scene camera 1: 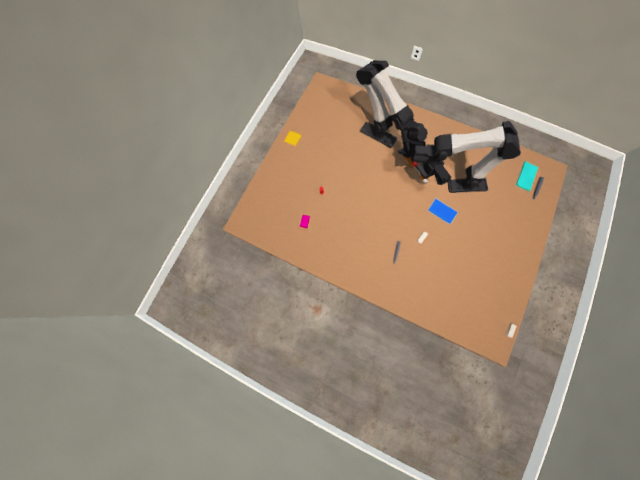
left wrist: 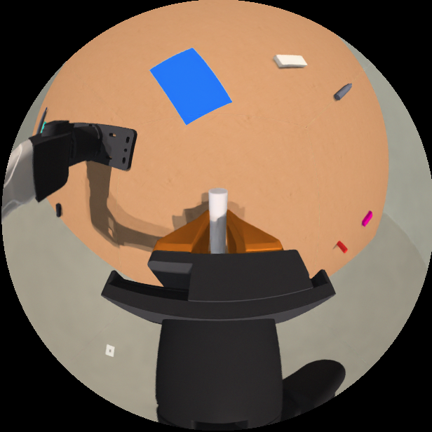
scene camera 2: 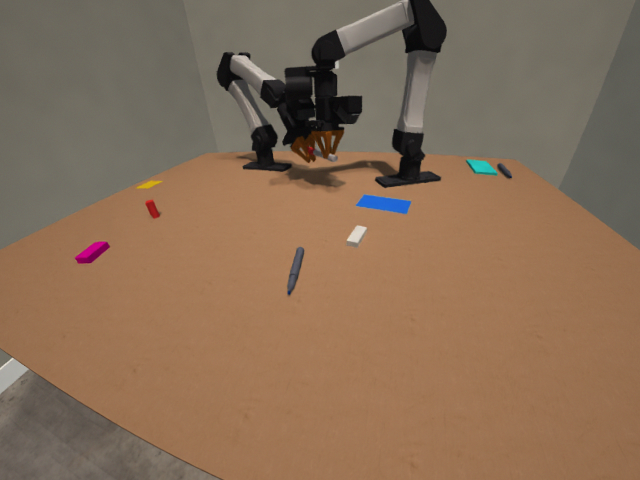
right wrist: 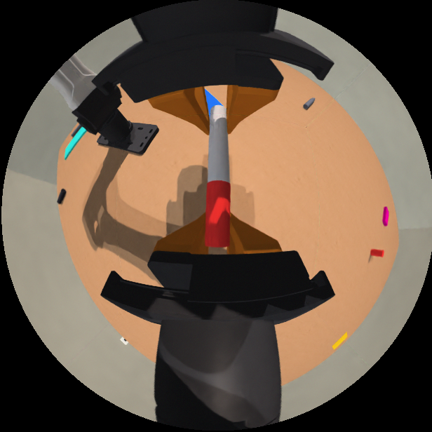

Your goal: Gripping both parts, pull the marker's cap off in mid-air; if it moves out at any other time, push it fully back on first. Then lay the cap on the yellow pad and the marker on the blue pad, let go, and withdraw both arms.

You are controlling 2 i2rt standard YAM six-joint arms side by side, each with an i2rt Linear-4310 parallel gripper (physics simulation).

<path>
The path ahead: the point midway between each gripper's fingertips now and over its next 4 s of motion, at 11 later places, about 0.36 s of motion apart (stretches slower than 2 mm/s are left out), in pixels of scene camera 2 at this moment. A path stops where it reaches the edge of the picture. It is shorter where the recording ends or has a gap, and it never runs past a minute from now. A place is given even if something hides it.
My left gripper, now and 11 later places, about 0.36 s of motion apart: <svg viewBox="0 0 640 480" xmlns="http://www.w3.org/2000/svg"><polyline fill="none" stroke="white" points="328,157 327,156 326,155 325,154 324,153 325,153 328,153 345,149 366,148 372,147 382,157 391,168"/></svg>
My right gripper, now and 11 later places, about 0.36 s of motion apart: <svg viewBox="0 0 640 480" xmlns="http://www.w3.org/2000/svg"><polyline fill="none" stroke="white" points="312,161 311,157 310,155 309,152 306,148 305,149 281,140 241,143 218,143 219,142 218,142 218,143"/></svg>
</path>
